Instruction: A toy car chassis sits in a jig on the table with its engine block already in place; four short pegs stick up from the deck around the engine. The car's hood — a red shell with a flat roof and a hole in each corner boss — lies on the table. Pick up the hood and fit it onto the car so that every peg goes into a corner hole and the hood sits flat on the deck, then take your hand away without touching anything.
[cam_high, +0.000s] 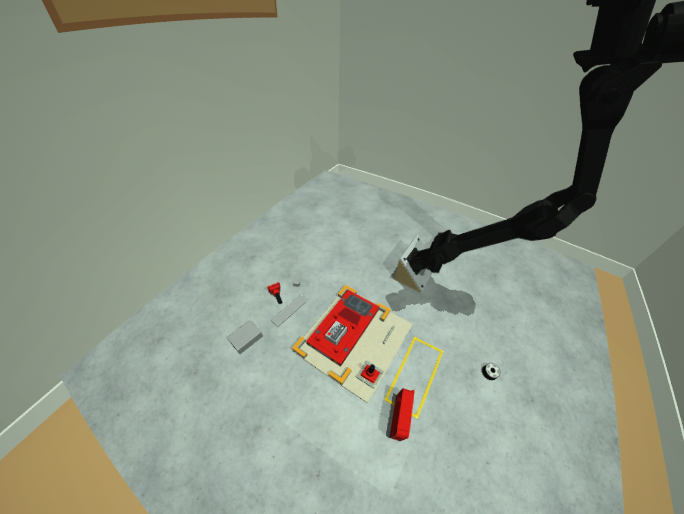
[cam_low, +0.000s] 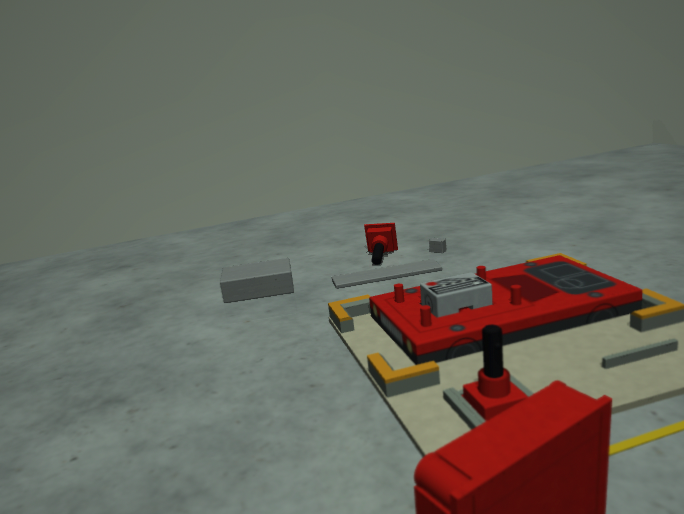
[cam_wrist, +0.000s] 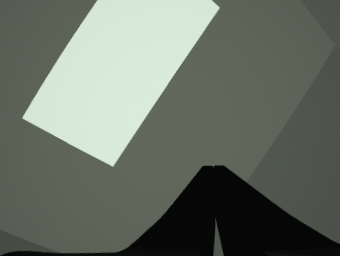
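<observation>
My gripper tip is now 32 cm short of the red hood, 4 cm to the right of it and 80 cm above it. From my gripper tip the other things lie so: small wheel (9 cm ahead, 18 cm to the left, 82 cm below); grey strip (25 cm ahead, 36 cm to the right, 83 cm below); engine block (24 cm ahead, 20 cm to the right, 81 cm below).
</observation>
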